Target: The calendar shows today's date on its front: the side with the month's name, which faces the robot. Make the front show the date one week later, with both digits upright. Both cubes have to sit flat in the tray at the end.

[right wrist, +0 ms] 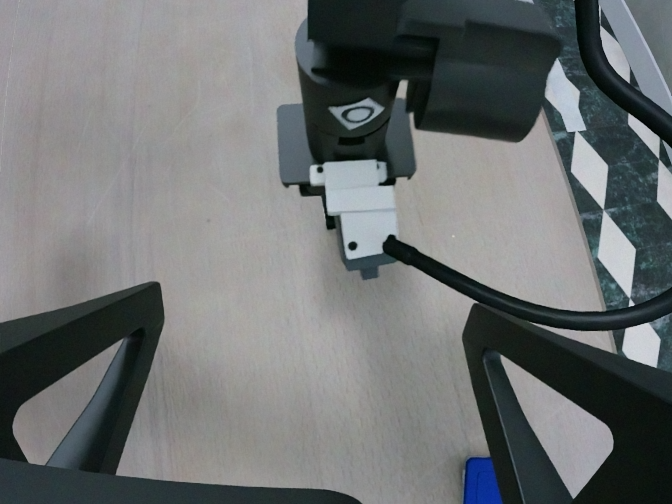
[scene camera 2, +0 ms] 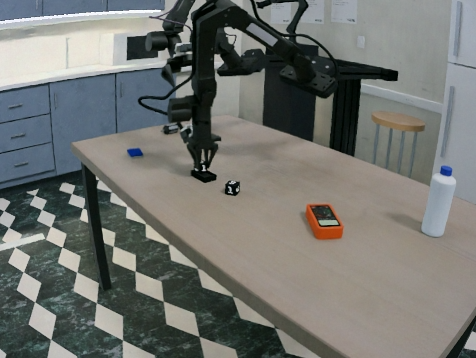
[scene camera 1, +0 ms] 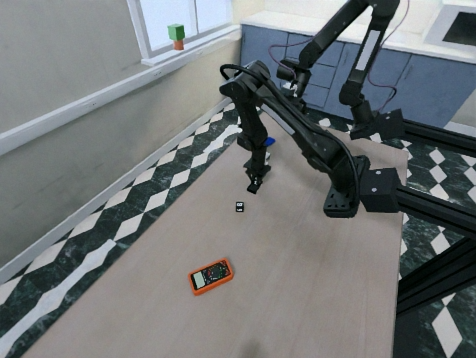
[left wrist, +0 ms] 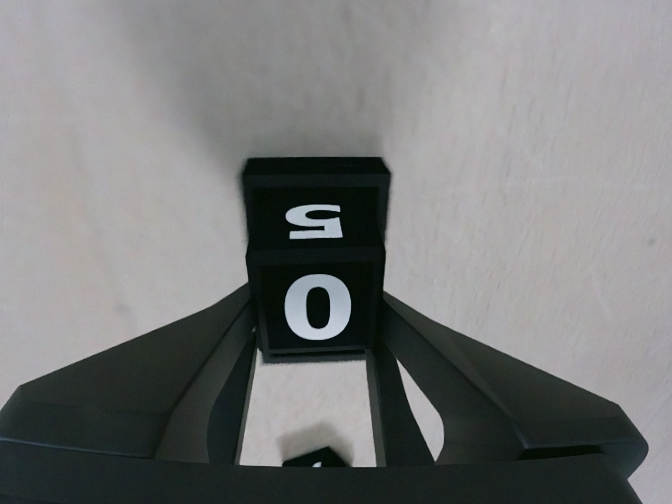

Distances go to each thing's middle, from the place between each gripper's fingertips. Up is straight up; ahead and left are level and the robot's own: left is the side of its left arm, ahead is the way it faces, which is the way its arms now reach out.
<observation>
Now: the black calendar tray (left wrist: 289, 178) 30 mm below my left hand (scene camera 2: 203, 169).
I see my right gripper 27 cm above the black calendar tray, 15 cm to the right of it and 3 cm short of it.
</observation>
